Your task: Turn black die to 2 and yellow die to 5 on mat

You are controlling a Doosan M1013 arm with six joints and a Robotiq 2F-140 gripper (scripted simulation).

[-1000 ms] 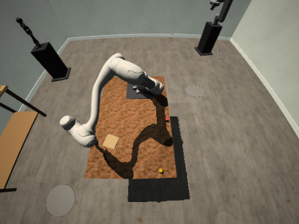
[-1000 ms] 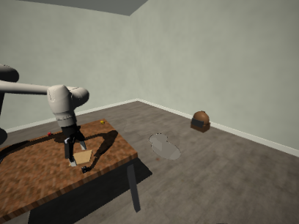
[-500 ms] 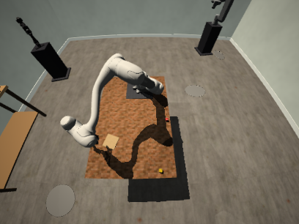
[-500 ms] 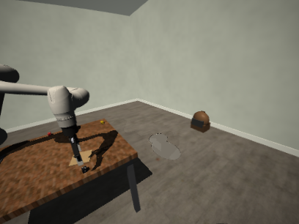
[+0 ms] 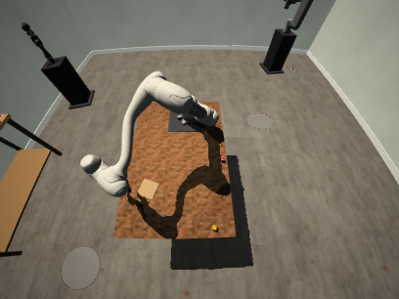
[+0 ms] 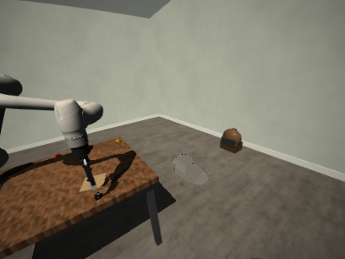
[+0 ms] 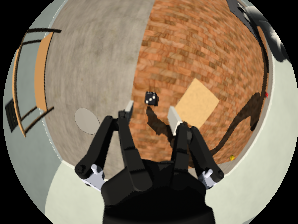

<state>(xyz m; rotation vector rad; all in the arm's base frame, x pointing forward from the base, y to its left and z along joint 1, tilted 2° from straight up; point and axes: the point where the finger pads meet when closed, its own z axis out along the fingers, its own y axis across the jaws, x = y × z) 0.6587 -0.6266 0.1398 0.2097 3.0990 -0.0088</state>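
My gripper is now 110 mm above the black die. From my hand the other things lie so: yellow die: 410 mm ahead, 620 mm to the left, 110 mm below; then tan mat: 30 mm ahead, 160 mm to the left, 120 mm below; then red die: 110 mm behind, 830 mm to the left, 110 mm below.
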